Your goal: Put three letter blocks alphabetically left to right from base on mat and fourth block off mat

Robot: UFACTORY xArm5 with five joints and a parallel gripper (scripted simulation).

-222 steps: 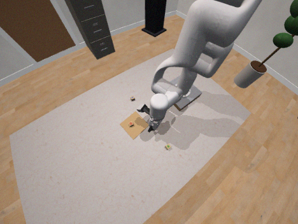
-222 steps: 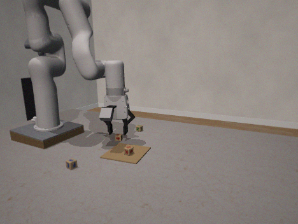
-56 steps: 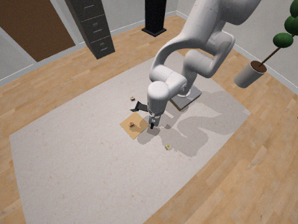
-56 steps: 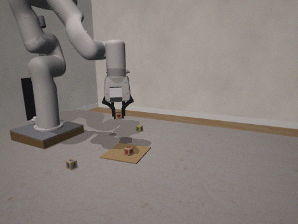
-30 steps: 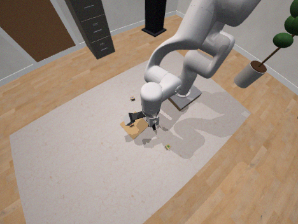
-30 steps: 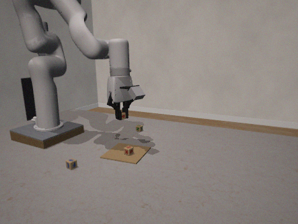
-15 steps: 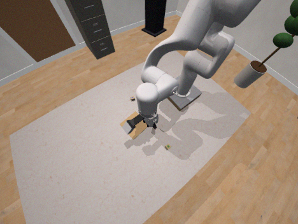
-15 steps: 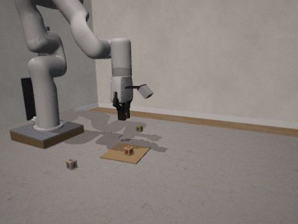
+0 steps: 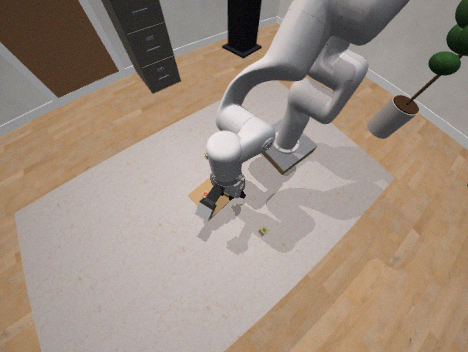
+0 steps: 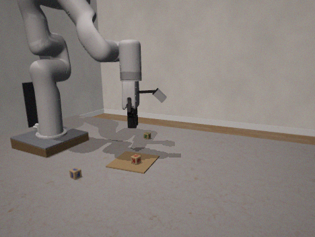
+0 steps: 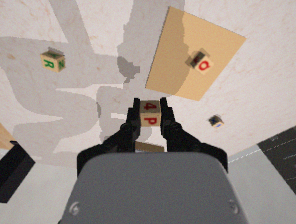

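My gripper is now 120 mm above the tan mat, 70 mm to the left of it and 30 mm short of it. From my hand the other things lie so: blue-lettered block (220 mm to the right, 110 mm below, 100 mm behind).
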